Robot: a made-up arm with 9 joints. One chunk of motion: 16 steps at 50 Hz.
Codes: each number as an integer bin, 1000 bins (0 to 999) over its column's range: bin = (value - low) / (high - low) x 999, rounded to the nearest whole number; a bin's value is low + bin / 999 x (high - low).
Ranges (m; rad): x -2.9..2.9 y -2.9..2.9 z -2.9..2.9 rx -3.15..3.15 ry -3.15..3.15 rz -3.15..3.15
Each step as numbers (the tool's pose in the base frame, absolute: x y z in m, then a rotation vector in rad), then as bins.
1 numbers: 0.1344 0.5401 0.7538 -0.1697 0.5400 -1.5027
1 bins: 523 593 629 473 585 261
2 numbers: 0.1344 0.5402 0.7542 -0.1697 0.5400 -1.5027
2 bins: 523 593 629 473 585 261
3 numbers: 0.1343 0.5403 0.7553 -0.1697 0.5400 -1.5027
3 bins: 523 593 630 473 585 261
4 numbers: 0.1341 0.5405 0.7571 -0.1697 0.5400 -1.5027
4 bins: 523 593 630 473 585 261
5 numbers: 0.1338 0.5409 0.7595 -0.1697 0.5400 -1.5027
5 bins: 523 593 630 473 585 261
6 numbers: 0.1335 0.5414 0.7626 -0.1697 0.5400 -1.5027
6 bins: 522 593 631 473 585 261
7 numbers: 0.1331 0.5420 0.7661 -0.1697 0.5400 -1.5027
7 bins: 522 593 631 473 585 261
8 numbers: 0.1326 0.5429 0.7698 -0.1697 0.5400 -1.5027
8 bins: 522 593 632 473 585 261
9 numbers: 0.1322 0.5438 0.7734 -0.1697 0.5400 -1.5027
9 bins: 522 593 633 473 585 261
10 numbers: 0.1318 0.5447 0.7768 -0.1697 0.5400 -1.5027
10 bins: 522 593 633 473 585 261
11 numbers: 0.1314 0.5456 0.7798 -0.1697 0.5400 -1.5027
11 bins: 522 593 634 473 585 261
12 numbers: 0.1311 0.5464 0.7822 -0.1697 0.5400 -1.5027
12 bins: 522 594 634 473 585 261
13 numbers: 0.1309 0.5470 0.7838 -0.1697 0.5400 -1.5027
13 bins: 522 594 635 473 585 261
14 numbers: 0.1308 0.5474 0.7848 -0.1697 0.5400 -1.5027
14 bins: 522 594 635 473 585 261
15 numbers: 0.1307 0.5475 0.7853 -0.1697 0.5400 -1.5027
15 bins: 522 594 635 473 585 261
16 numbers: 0.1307 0.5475 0.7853 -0.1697 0.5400 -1.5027
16 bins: 522 594 635 473 585 261
